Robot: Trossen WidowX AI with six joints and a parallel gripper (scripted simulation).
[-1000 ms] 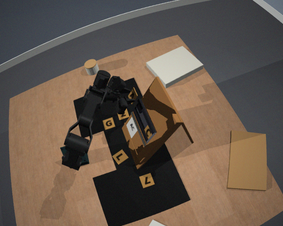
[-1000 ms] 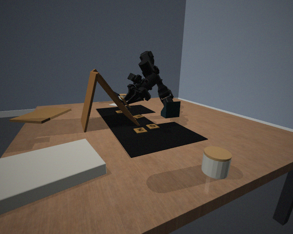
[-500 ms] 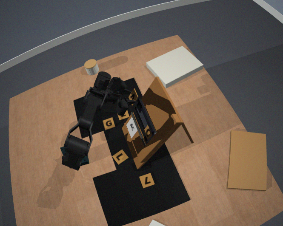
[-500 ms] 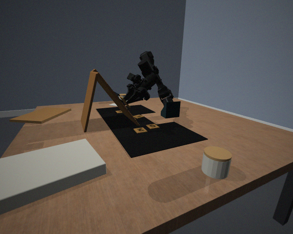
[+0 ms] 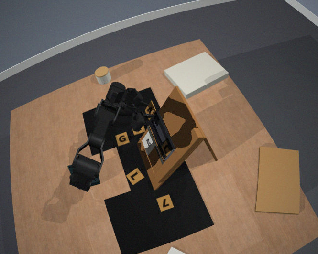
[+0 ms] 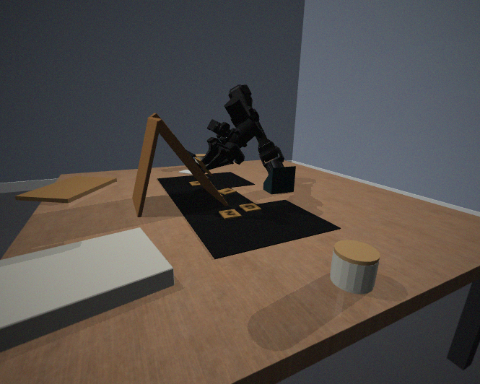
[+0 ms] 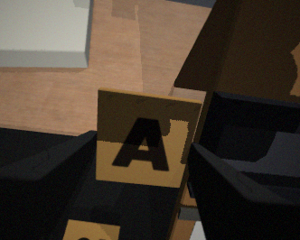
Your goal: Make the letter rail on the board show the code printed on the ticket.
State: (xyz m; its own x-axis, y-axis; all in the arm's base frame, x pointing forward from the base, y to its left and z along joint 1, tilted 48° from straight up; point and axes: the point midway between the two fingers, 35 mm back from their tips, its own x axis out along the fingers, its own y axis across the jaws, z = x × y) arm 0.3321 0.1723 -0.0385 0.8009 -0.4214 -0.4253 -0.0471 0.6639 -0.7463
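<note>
My gripper tip is now 50 mm past the white ticket, 90 mm to the left of it and 80 mm above it. Round my gripper tip: flat tan panel 430 mm ahead, 440 mm to the right, 150 mm below; then black mat 160 mm behind, 130 mm to the right, 150 mm below; then tile 70 mm behind, 40 mm to the left, 150 mm below.
</note>
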